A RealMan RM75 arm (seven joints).
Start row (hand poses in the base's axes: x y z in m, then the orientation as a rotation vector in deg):
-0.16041, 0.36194, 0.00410, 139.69, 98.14, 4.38
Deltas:
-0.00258, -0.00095, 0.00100, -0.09, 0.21, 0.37
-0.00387, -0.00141, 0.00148, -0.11, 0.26, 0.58
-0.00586, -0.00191, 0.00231, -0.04, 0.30, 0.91
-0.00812, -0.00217, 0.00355, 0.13, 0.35, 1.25
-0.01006, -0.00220, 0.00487, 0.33, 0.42, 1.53
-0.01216, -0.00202, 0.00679, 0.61, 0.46, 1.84
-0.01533, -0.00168, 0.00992, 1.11, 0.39, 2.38
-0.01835, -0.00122, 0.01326, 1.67, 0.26, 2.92
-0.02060, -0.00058, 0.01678, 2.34, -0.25, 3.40
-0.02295, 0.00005, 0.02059, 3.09, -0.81, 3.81
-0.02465, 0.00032, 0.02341, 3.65, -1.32, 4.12
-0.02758, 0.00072, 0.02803, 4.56, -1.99, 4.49
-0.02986, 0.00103, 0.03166, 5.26, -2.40, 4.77
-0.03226, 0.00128, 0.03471, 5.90, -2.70, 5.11
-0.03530, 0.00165, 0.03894, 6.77, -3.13, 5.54
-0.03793, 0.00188, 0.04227, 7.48, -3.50, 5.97
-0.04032, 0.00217, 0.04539, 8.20, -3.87, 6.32
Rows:
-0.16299, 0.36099, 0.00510, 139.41, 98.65, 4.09
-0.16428, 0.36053, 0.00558, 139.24, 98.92, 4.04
-0.16627, 0.36003, 0.00641, 139.03, 99.37, 4.09
-0.16853, 0.35977, 0.00765, 138.88, 99.87, 4.22
-0.17047, 0.35974, 0.00897, 138.82, 100.32, 4.35
-0.17257, 0.35992, 0.01089, 138.76, 100.82, 4.58
-0.17574, 0.36026, 0.01402, 138.62, 101.65, 5.17
-0.17876, 0.36072, 0.01736, 138.48, 102.47, 5.89
-0.18101, 0.36136, 0.02088, 138.29, 103.09, 7.16
-0.18336, 0.36199, 0.02469, 138.18, 103.64, 8.56
-0.18506, 0.36226, 0.02751, 138.05, 104.00, 9.72
-0.18799, 0.36266, 0.03213, 138.02, 104.50, 11.40
-0.19027, 0.36297, 0.03576, 138.04, 104.91, 12.57
-0.19267, 0.36322, 0.03881, 138.01, 105.43, 13.56
-0.19571, 0.36359, 0.04304, 137.98, 106.07, 14.94
-0.19834, 0.36382, 0.04637, 137.86, 106.68, 16.10
-0.20073, 0.36411, 0.04949, 137.82, 107.20, 17.26

